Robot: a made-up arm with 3 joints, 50 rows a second.
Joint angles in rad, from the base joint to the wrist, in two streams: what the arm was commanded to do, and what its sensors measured. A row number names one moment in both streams.
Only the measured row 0 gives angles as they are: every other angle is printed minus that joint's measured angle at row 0.
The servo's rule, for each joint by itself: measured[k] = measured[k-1] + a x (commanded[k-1-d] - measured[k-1]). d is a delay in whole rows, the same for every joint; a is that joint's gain. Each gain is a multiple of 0.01, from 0.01 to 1. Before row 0 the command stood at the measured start. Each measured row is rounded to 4 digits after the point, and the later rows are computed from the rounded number. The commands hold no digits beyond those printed.
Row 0, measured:
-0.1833, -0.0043, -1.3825
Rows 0 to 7, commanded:
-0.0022, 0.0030, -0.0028
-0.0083, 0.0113, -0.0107
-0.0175, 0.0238, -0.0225
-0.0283, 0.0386, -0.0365
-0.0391, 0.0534, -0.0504
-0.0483, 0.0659, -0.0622
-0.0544, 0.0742, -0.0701
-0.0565, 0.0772, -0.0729
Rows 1 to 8, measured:
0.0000, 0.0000, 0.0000
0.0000, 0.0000, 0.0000
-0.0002, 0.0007, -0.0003
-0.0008, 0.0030, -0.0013
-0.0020, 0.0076, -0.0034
-0.0038, 0.0144, -0.0067
-0.0063, 0.0230, -0.0111
-0.0092, 0.0324, -0.0162
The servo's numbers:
d 2
a 0.07 0.22 0.10

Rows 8 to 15, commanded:
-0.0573, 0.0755, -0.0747
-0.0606, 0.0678, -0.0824
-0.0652, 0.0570, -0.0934
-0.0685, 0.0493, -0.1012
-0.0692, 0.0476, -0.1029
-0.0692, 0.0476, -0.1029
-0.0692, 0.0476, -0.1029
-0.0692, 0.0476, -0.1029
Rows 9 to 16, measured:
-0.0124, 0.0416, -0.0216
-0.0155, 0.0494, -0.0267
-0.0184, 0.0551, -0.0315
-0.0214, 0.0579, -0.0366
-0.0245, 0.0577, -0.0423
-0.0276, 0.0559, -0.0482
-0.0305, 0.0541, -0.0537
-0.0332, 0.0527, -0.0586

